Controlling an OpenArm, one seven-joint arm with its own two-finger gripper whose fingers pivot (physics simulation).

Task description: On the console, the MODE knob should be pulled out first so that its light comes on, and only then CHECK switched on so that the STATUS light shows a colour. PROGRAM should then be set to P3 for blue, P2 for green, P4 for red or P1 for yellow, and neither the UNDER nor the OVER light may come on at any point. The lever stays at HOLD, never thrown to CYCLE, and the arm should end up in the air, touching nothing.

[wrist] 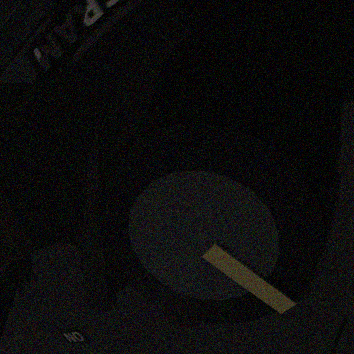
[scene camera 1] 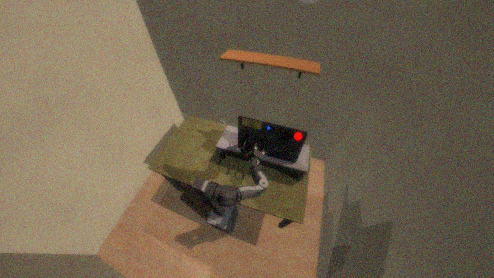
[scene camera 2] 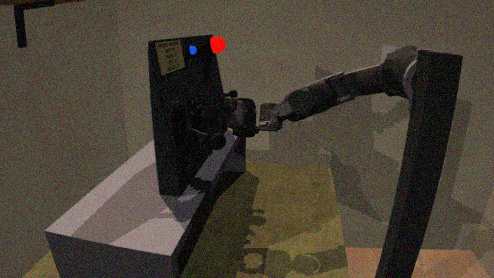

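Observation:
The dark console stands upright. A small blue light and a large red light glow at its top; their labels are unreadable. In the wrist view the round PROGRAM knob has a tan pointer slanting to lower right; its position numbers are hidden. My gripper is at the panel, shut on the PROGRAM knob, with the fingers at its sides. A dark ball-ended rod, seemingly the lever, sticks out below. MODE and CHECK cannot be made out.
A small dark knob end sticks out just above the gripper. An instruction card is at the console's upper left. The console stands on a pale base on a green-topped table. An orange shelf is behind.

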